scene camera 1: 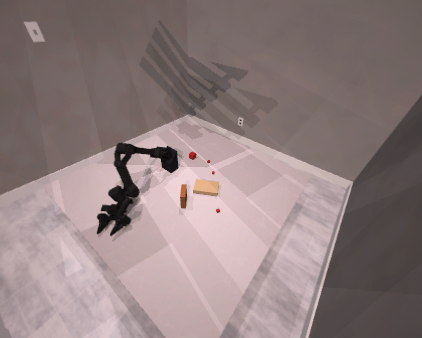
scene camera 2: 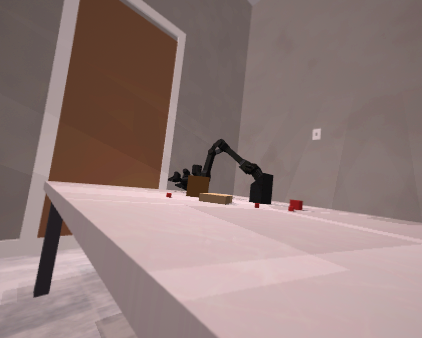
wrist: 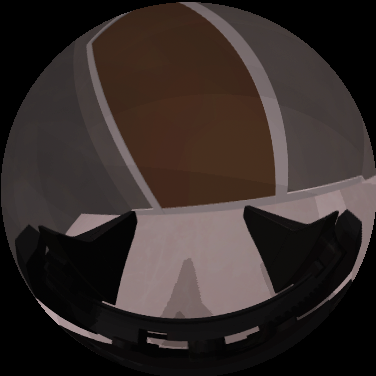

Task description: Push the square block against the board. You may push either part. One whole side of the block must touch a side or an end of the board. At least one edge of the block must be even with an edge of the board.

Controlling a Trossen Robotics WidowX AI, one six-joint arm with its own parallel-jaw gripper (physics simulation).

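Seen in the pictures: gripper, fingertip midpoint: point(scene camera 1: 103, 234) point(scene camera 2: 171, 182) point(wrist: 190, 214); arm's base, link origin: point(scene camera 1: 168, 154) point(scene camera 2: 261, 180).
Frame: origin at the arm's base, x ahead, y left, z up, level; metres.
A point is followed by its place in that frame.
Note:
A brown square block point(scene camera 1: 183, 196) @[y -0.187, x 0.343, z -0.020 m] point(scene camera 2: 198, 186) @[y -0.142, x 0.317, z -0.070 m] stands upright on its narrow side on the table. The light tan board point(scene camera 1: 206, 188) @[y 0.002, x 0.357, z -0.092 m] point(scene camera 2: 215, 198) @[y 0.073, x 0.402, z -0.105 m] lies flat close by, to the right of the block in the first scene view. A narrow gap shows between them there. My gripper point(scene camera 1: 105, 233) @[y -0.585, x 0.205, z -0.065 m] point(scene camera 2: 173, 182) @[y -0.585, x 0.205, z -0.065 m] point(wrist: 190, 214) @[y -0.585, x 0.205, z -0.065 m] is open and empty, with its two fingers wide apart. It is off to the left of the block in the first scene view, apart from it. Neither the block nor the board shows in the wrist view.
A larger red cube point(scene camera 1: 192, 156) @[y 0.193, x 0.049, z -0.094 m] point(scene camera 2: 296, 204) @[y 0.219, x 0.054, z -0.099 m] lies near the arm's base. Small red cubes point(scene camera 1: 208, 161) @[y 0.248, x 0.169, z -0.111 m] point(scene camera 1: 213, 173) @[y 0.167, x 0.285, z -0.112 m] lie behind the board, and another small red cube point(scene camera 1: 218, 211) @[y -0.078, x 0.520, z -0.110 m] point(scene camera 2: 169, 195) @[y -0.065, x 0.515, z -0.114 m] lies in front of it. The table point(scene camera 1: 200, 260) @[y -0.354, x 0.624, z -0.122 m] point(scene camera 2: 225, 280) @[y 0.506, x 0.802, z -0.122 m] has a long edge nearby.

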